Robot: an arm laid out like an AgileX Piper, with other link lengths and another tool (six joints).
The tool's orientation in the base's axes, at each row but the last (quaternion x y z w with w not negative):
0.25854, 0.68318, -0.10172, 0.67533
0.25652, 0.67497, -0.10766, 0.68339
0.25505, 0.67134, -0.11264, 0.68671
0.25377, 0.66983, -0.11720, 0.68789
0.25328, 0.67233, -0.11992, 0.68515
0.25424, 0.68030, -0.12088, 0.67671
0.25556, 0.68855, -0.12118, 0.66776
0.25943, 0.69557, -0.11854, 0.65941
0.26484, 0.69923, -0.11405, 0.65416
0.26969, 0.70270, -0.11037, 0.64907
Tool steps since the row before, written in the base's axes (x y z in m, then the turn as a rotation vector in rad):
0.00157, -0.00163, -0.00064, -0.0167, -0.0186, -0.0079
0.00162, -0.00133, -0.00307, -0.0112, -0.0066, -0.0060
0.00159, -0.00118, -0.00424, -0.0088, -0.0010, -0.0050
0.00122, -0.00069, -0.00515, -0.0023, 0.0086, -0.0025
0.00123, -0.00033, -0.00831, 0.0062, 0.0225, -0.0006
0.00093, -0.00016, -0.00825, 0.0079, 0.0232, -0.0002
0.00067, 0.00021, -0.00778, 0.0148, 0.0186, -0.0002
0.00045, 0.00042, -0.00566, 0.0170, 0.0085, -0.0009
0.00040, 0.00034, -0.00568, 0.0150, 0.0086, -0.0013
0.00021, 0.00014, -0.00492, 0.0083, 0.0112, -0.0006
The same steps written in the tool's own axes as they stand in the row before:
0.00034, -0.00074, 0.00220, 0.0029, -0.0256, -0.0049
0.00284, -0.00095, 0.00220, 0.0038, -0.0123, -0.0062
0.00405, -0.00105, 0.00210, 0.0041, -0.0062, -0.0069
0.00502, -0.00096, 0.00154, 0.0038, 0.0056, -0.0063
0.00819, -0.00120, 0.00150, 0.0050, 0.0220, -0.0061
0.00812, -0.00114, 0.00133, 0.0048, 0.0235, -0.0050
0.00769, -0.00084, 0.00108, 0.0041, 0.0232, 0.0033
0.00563, -0.00042, 0.00075, 0.0027, 0.0158, 0.0103
0.00561, -0.00057, 0.00084, 0.0031, 0.0147, 0.0086
0.00481, -0.00073, 0.00076, 0.0031, 0.0135, 0.0015

